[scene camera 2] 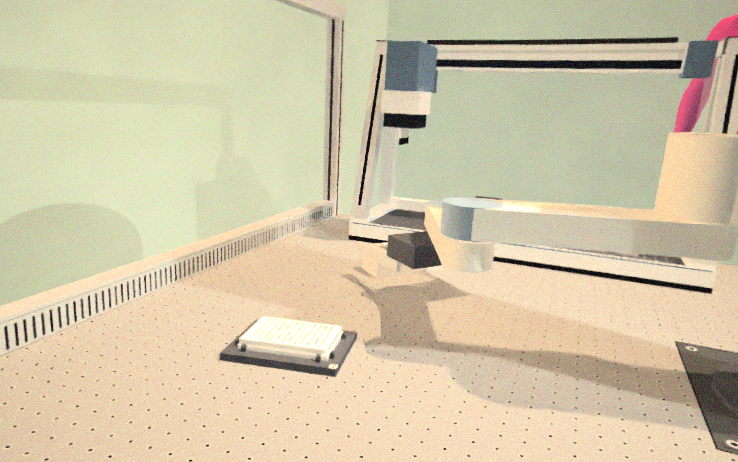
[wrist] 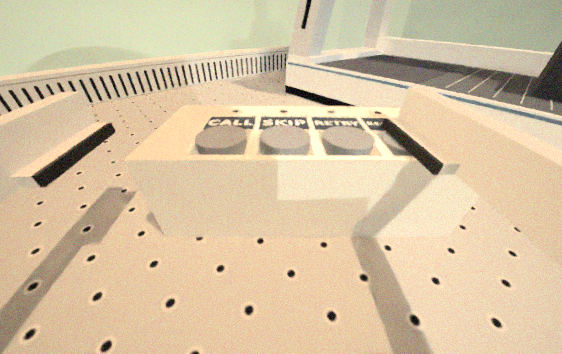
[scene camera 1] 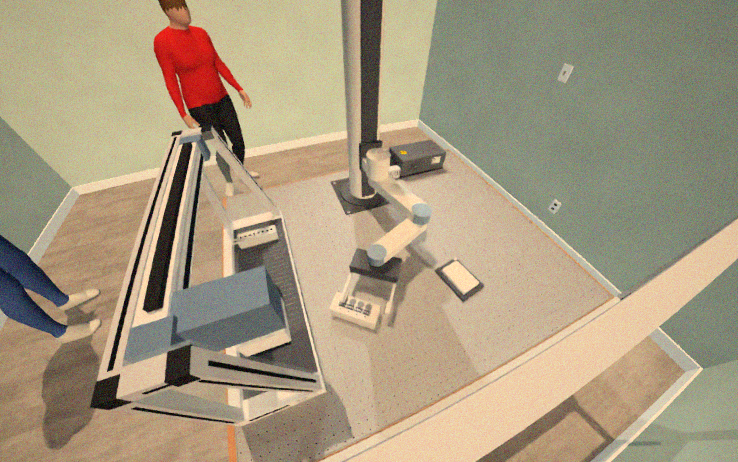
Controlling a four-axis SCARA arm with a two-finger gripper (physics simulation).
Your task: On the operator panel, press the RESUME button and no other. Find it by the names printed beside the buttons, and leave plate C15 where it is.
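Pixels of known places: gripper, fingertip midpoint: (wrist: 250, 108) (scene camera 1: 363, 308); arm's base, origin of the base link: (scene camera 1: 363, 192).
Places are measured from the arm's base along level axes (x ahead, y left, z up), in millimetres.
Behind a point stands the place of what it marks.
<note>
The cream operator panel (scene camera 1: 352, 319) {x 675, y -303, z 40 mm} (scene camera 2: 374, 266) {x 684, y -205, z 34 mm} (wrist: 225, 195) {x 650, y -228, z 46 mm} stands on the perforated table. In the wrist view its grey round buttons sit in a row: the CALL button (wrist: 221, 140) {x 658, y -235, z 69 mm}, the SKIP button (wrist: 284, 140) {x 640, y -256, z 69 mm}, the RETRY button (wrist: 348, 140) {x 621, y -279, z 69 mm} and a fourth button (wrist: 393, 142) {x 608, y -297, z 67 mm} at the right. The fourth name begins with RE; my right finger hides the rest of it and part of that button. My gripper (scene camera 1: 363, 305) {x 665, y -256, z 77 mm} (wrist: 250, 108) {x 665, y -256, z 77 mm} is open and empty, its fingers wide apart on either side of the labelled row. The white plate (scene camera 1: 460, 275) {x 668, y 162, z 39 mm} (scene camera 2: 291, 333) {x 668, y 164, z 39 mm} sits apart on a dark holder; no C15 marking is readable.
A gantry machine with a blue-grey carriage (scene camera 1: 223, 305) {x 755, y -538, z 501 mm} (scene camera 2: 409, 65) {x 720, y -465, z 447 mm} stands beside the panel. The arm's column (scene camera 1: 354, 98) {x 50, y -56, z 528 mm} and a dark grey box (scene camera 1: 416, 157) {x -45, y 347, z 128 mm} are at the back. A slotted rail (scene camera 2: 163, 272) {x 1004, y 43, z 40 mm} (wrist: 200, 75) {x 1004, y -368, z 27 mm} edges the table. A person in red (scene camera 1: 190, 65) stands behind the gantry.
</note>
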